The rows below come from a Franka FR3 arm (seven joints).
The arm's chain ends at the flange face. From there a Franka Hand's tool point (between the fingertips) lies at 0.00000 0.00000 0.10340 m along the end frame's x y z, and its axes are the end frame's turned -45 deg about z.
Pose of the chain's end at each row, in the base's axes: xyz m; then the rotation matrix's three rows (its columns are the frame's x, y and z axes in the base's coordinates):
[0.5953 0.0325 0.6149], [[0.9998 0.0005 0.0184], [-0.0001 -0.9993 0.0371], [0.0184 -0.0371 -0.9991]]
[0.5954 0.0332 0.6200], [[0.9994 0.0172 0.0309], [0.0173 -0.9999 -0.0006], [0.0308 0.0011 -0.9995]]
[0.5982 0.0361 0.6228], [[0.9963 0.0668 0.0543], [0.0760 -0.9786 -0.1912], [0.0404 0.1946 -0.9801]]
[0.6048 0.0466 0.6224], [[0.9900 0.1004 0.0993], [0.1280 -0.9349 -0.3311], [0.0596 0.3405 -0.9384]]
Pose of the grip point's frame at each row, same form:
[0.5972 0.0363 0.5116], [[0.7066 0.7073 0.0184], [0.7065 -0.7067 0.0371], [0.0392 -0.0132 -0.9991]]
[0.5986 0.0331 0.5167], [[0.6945 0.7188 0.0309], [0.7193 -0.6948 -0.0006], [0.0210 0.0226 -0.9995]]
[0.6038 0.0163 0.5215], [[0.6573 0.7517 0.0543], [0.7457 -0.6382 -0.1912], [-0.1090 0.1662 -0.9801]]
[0.6151 0.0124 0.5254], [[0.6290 0.7710 0.0993], [0.7516 -0.5706 -0.3311], [-0.1986 0.2829 -0.9384]]

